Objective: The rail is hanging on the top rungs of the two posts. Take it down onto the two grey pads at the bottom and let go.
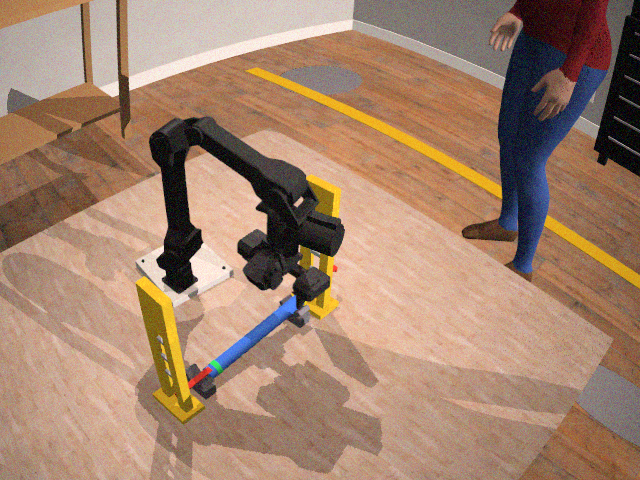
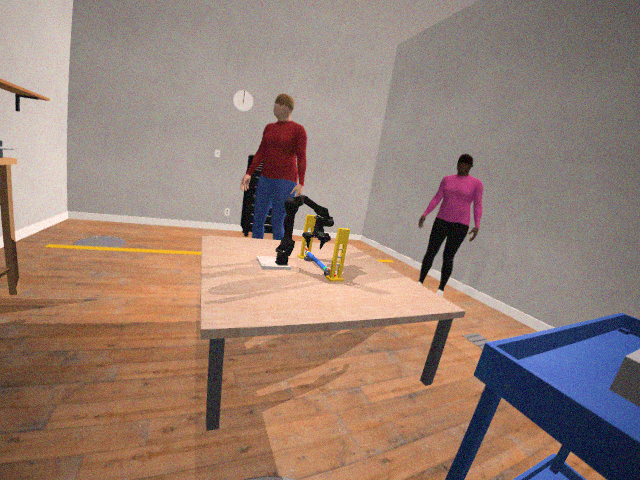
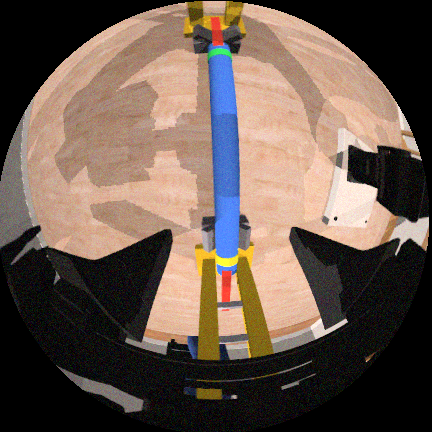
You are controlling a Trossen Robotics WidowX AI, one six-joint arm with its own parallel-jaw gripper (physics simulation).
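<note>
The blue rail runs low between two yellow posts. Its green-banded end is low at the near grey pad, with the red tongue over the pad. Its yellow-banded end is above the far grey pad and looks somewhat higher, so the rail looks tilted. That red tongue passes beneath a rung; what bears it is hidden. My gripper is open and empty above this end, a finger on each side.
The arm's white base plate stands behind the rail. The posts rise from yellow feet on the wooden table. A person in red, a person in pink and a blue cart are around the table.
</note>
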